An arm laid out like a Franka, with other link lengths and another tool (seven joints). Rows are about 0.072 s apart.
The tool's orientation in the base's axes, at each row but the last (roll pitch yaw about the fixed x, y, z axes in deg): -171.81, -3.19, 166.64; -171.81, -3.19, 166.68; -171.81, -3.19, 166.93; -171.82, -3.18, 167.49; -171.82, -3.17, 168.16; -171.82, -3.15, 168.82; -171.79, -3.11, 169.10; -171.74, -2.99, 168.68; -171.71, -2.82, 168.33; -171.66, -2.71, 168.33
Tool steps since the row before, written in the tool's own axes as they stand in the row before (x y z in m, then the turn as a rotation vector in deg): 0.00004, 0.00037, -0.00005, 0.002, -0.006, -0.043; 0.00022, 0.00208, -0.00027, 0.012, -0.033, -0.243; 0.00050, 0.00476, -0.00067, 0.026, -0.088, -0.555; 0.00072, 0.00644, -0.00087, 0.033, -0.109, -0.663; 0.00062, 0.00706, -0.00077, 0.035, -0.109, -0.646; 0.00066, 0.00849, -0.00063, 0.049, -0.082, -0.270; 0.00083, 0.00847, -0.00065, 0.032, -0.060, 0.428; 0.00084, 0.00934, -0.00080, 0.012, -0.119, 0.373; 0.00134, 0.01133, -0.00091, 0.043, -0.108, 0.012; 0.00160, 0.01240, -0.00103, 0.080, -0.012, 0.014
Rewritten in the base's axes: 0.00005, 0.00037, 0.00000, 0.000, 0.000, 0.043; 0.00027, 0.00209, -0.00002, 0.002, 0.002, 0.246; 0.00060, 0.00480, 0.00001, 0.003, -0.009, 0.562; 0.00070, 0.00650, -0.00002, 0.001, -0.014, 0.673; 0.00084, 0.00708, -0.00021, -0.002, -0.016, 0.656; 0.00097, 0.00847, -0.00055, -0.041, -0.035, 0.281; 0.00076, 0.00849, -0.00052, -0.076, -0.108, -0.413; 0.00099, 0.00935, -0.00051, -0.063, -0.162, -0.351; 0.00095, 0.01139, -0.00067, -0.064, -0.098, 0.006; 0.00091, 0.01249, -0.00070, -0.082, 0.003, -0.008
